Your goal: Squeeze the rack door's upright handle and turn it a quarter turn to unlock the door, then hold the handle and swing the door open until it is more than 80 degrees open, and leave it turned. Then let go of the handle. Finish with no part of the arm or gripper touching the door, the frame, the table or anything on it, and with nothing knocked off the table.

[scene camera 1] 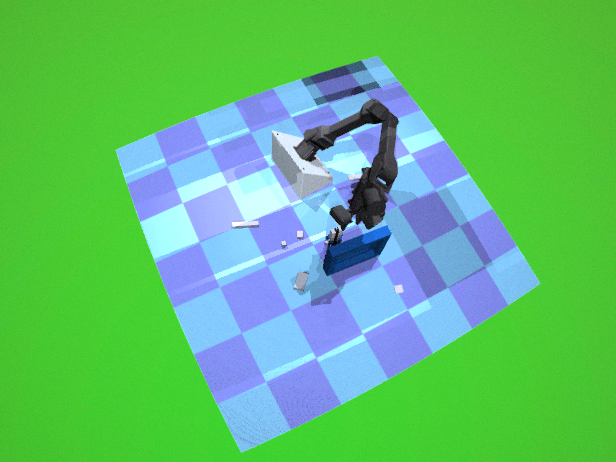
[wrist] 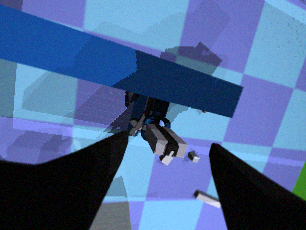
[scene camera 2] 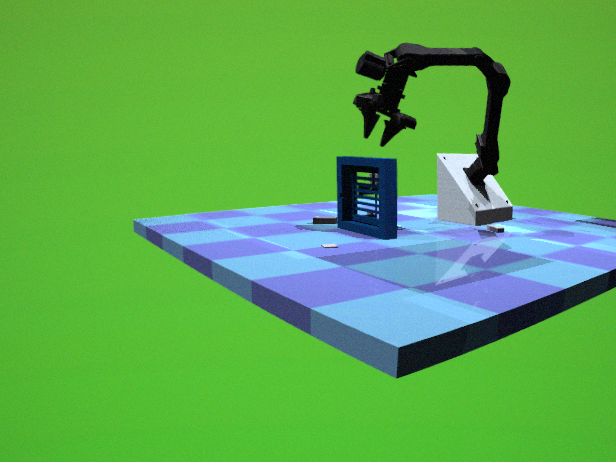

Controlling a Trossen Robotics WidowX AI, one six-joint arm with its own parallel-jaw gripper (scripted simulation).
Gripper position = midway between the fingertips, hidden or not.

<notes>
The gripper (scene camera 2: 373, 142) is open, with nothing in its grasp. Also in view: a dark blue rack (scene camera 2: 387, 167).
The gripper is seen too in scene camera 1 (scene camera 1: 349, 227) and in the wrist view (wrist: 168, 142). The dark blue rack shows as well in scene camera 1 (scene camera 1: 381, 235) and in the wrist view (wrist: 40, 43).
</notes>
